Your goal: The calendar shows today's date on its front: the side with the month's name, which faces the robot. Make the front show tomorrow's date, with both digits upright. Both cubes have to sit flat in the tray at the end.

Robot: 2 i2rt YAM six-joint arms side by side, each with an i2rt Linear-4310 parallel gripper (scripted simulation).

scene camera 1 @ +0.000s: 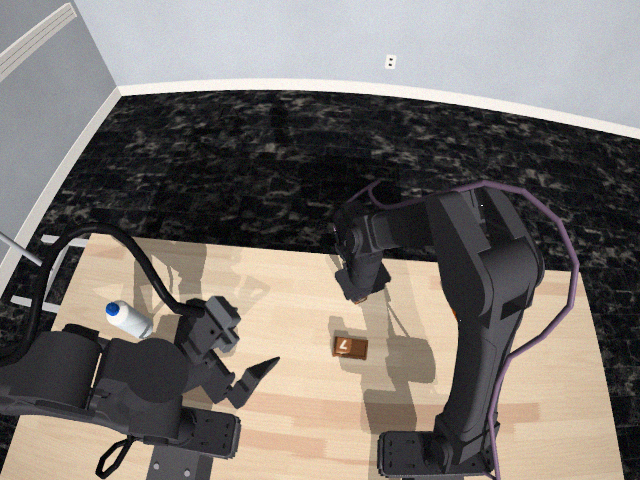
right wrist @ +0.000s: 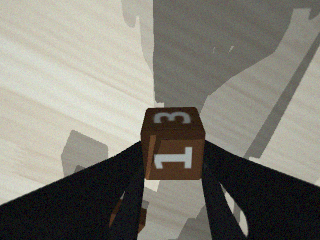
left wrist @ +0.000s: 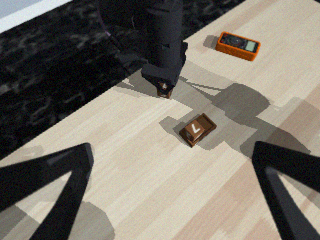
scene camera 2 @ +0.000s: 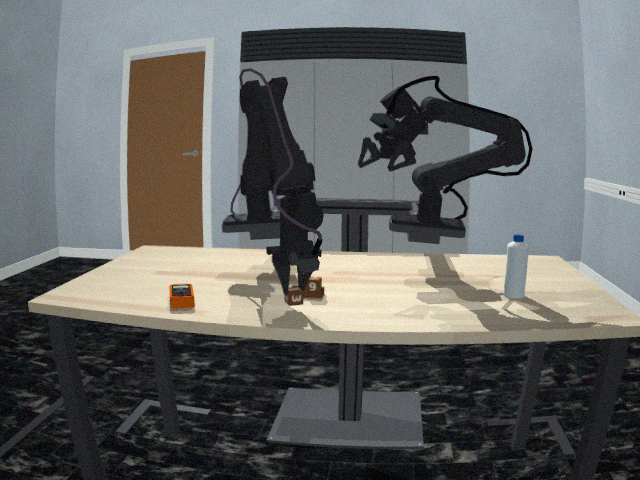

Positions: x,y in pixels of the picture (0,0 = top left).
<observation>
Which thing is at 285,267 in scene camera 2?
My right gripper.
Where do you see a cube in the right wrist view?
At 172,138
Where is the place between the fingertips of my right gripper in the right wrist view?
172,149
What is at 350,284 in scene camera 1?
My right gripper.
</observation>
